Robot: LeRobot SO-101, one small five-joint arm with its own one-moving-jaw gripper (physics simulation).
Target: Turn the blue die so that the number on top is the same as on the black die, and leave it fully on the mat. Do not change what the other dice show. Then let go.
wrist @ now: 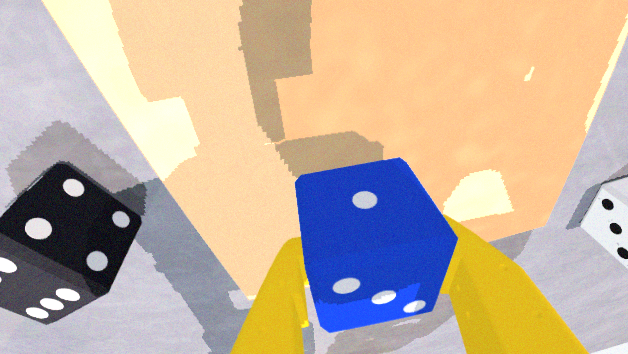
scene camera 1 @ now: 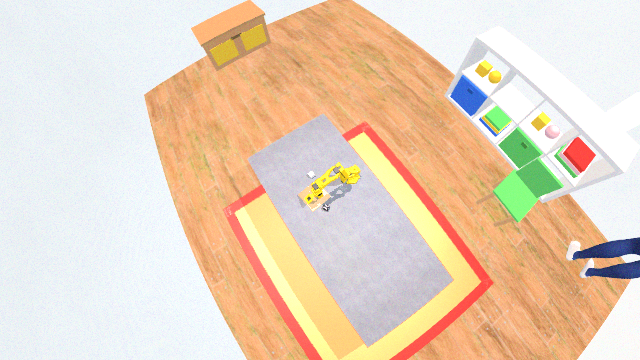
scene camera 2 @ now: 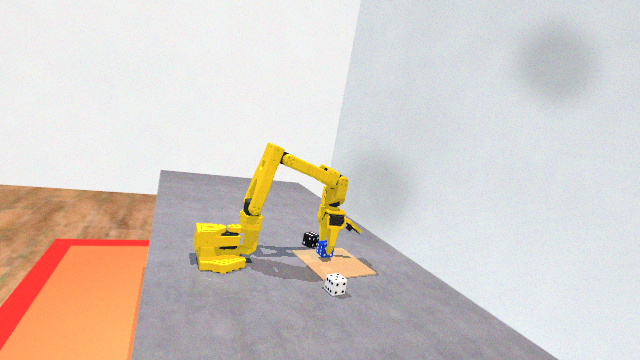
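Where they show: hand at its tool point: [wrist: 307, 253] [scene camera 1: 319, 196] [scene camera 2: 322, 246]; arm's base at its link origin: [scene camera 1: 347, 177] [scene camera 2: 229, 260].
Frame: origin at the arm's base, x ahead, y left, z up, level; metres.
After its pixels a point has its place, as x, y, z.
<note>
My gripper [scene camera 2: 327, 250] [wrist: 372, 231] is shut on the blue die [scene camera 2: 324, 249] @(0.201, -0.020, 0.033) [wrist: 367, 220] @(0.226, -0.003, 0.034), its jaws pressing on two sides. The blue die shows one pip on its upper face and three on the face nearer the wrist camera. It is low at the mat's near edge; its exact height is unclear, and it is hidden in scene camera 1. The tan mat [scene camera 1: 313, 206] @(0.270, 0.034, 0.004) [scene camera 2: 352, 270] @(0.254, -0.065, 0.004) [wrist: 475, 110] @(0.232, -0.044, 0.004) lies on the table. The black die [scene camera 1: 326, 207] @(0.213, 0.088, 0.030) [scene camera 2: 310, 239] @(0.204, 0.067, 0.022) [wrist: 75, 225] @(0.221, 0.070, 0.017) sits beside the mat, four pips on top.
A white die [scene camera 1: 311, 174] @(0.174, -0.134, 0.029) [scene camera 2: 335, 284] @(0.164, -0.156, 0.024) [wrist: 607, 225] @(0.170, -0.125, 0.012) sits off the mat on the side opposite the black die. The grey table [scene camera 1: 370, 260] @(0.178, 0.478, 0.000) [scene camera 2: 240, 320] @(-0.014, -0.204, 0.000) carries the arm's base [scene camera 1: 351, 174] @(-0.016, 0.012, 0.060) [scene camera 2: 220, 250] @(-0.022, -0.011, 0.026). A green chair and a white shelf unit stand away from the table.
</note>
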